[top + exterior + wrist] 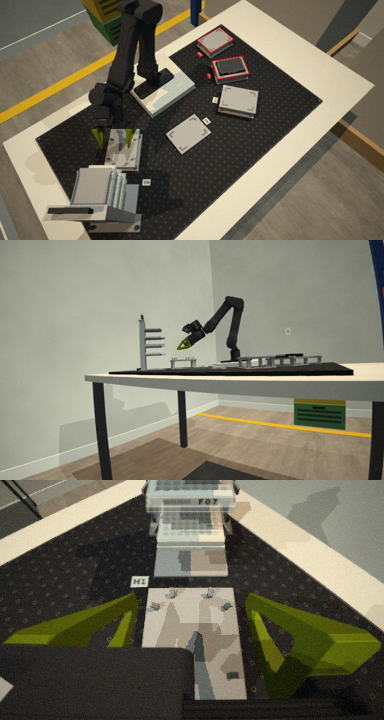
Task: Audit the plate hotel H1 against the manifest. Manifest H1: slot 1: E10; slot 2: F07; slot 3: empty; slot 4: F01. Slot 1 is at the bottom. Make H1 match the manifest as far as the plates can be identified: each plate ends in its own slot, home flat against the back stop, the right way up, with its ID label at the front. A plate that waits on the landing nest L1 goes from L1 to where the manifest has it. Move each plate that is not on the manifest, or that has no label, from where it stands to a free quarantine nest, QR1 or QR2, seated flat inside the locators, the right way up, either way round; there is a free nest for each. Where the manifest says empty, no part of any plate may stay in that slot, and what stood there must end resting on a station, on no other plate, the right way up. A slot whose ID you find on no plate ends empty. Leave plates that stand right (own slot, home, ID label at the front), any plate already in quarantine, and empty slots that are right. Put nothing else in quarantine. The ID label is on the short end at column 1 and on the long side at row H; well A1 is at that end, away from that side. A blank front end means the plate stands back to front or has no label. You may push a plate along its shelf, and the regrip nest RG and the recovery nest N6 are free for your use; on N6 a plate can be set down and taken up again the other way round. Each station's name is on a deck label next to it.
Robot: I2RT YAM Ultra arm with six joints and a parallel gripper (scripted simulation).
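My hand is 20 mm past the regrip nest, 20 mm to the right of it and 80 mm above it. The rest, counted from my hand: H1 deck label: 140 mm ahead, 10 mm to the left, 140 mm below; then white well plate: 120 mm ahead, 100 mm to the right, 30 mm below; then plate hotel H1: 180 mm ahead, 150 mm to the right, 20 mm above.
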